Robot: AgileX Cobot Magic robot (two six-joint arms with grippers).
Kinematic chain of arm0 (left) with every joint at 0, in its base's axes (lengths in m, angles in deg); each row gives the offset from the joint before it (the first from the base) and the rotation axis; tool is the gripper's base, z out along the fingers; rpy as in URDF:
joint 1: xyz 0 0 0.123 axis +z
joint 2: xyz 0 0 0 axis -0.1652 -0.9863 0
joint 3: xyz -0.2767 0.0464 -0.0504 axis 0.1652 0.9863 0
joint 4: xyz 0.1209 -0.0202 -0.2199 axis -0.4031 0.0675 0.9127
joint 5: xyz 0 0 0 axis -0.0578 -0.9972 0.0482
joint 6: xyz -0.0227 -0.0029 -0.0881 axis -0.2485 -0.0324 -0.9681
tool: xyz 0 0 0 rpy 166.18 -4.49 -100.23
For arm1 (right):
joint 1: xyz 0 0 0.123 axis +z
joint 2: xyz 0 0 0 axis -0.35 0.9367 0
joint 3: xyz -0.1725 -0.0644 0.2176 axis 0.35 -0.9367 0
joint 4: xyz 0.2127 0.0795 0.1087 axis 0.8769 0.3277 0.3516
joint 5: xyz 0 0 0 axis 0.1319 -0.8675 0.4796
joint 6: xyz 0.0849 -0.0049 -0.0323 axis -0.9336 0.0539 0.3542
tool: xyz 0 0 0 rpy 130.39 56.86 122.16
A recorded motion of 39 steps. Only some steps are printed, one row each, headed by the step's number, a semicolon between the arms.
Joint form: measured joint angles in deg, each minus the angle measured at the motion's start. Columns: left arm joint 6, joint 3, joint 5, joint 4, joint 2, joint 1; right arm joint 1, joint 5, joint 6, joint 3, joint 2, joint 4.
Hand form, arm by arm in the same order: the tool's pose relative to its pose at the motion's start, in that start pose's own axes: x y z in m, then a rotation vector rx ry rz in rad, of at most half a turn. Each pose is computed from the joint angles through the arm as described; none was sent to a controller.
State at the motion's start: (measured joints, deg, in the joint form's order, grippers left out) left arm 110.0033 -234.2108 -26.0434 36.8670 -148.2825 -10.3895; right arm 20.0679 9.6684 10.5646 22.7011 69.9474 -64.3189
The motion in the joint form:
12: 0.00 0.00 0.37 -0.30 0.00 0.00; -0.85 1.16 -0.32 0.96 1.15 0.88
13: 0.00 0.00 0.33 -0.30 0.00 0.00; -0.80 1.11 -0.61 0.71 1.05 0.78
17: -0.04 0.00 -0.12 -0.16 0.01 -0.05; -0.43 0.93 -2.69 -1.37 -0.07 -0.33
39: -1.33 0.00 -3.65 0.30 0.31 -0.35; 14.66 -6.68 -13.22 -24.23 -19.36 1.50
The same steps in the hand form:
12: -0.0003 0.0006 0.0000 -0.0071 -0.0036 0.0023; 0.0025 0.0021 0.0079 -0.0168 0.0073 0.0205
13: -0.0003 0.0006 0.0000 -0.0068 -0.0030 0.0023; 0.0029 0.0026 0.0073 -0.0174 0.0078 0.0223
17: 0.0002 -0.0003 0.0002 -0.0006 0.0031 0.0010; 0.0059 0.0046 0.0014 -0.0201 0.0049 0.0310
39: 0.0035 -0.0071 -0.0007 0.0373 0.0527 -0.0190; 0.0178 0.0240 -0.1261 -0.0822 -0.0787 0.1124

